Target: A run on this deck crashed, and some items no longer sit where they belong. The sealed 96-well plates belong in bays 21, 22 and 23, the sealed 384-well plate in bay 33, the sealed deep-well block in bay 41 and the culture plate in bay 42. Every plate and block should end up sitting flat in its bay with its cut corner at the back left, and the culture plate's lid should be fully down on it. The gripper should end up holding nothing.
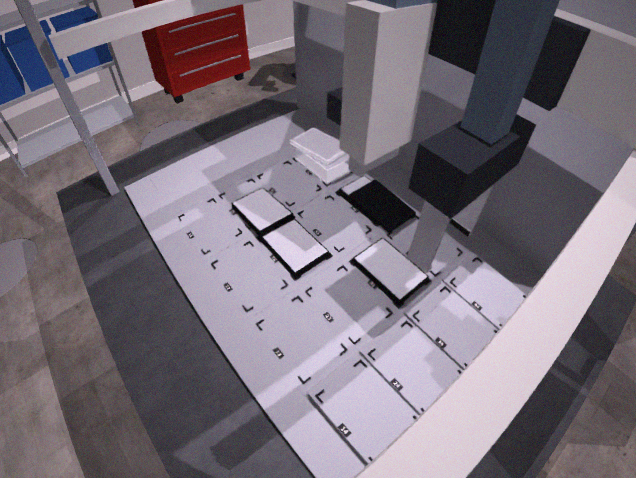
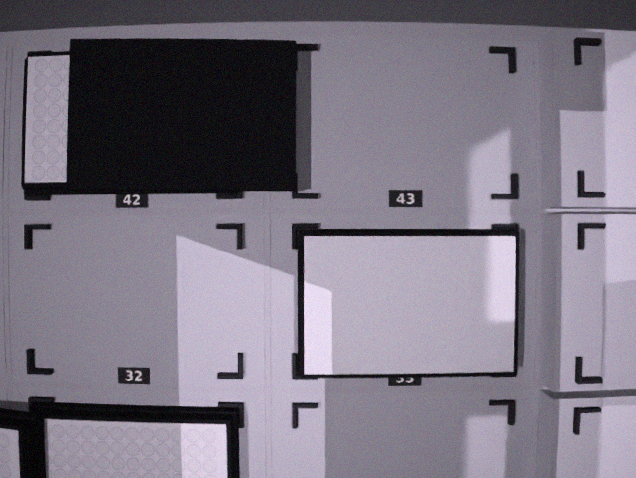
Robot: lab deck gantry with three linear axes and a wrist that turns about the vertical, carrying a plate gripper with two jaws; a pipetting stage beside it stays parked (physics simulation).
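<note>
My gripper is open and empty, its jaws hanging right of bay 42. In bay 42 a black lid-like cover lies shifted right over a white welled plate, whose left strip shows. At bay 41 a pale, welled plate lies skewed on a clear block. A sealed plate at bay 21 is shifted right against the sealed plate in bay 22. A plain white sealed plate is in bay 33. Cut corners are unclear.
The parked pipetting stage's pale column stands behind bays 41 and 42. Thin raised dividers separate the bays at the right. A pale frame beam crosses the front right. A red drawer cabinet stands behind the deck.
</note>
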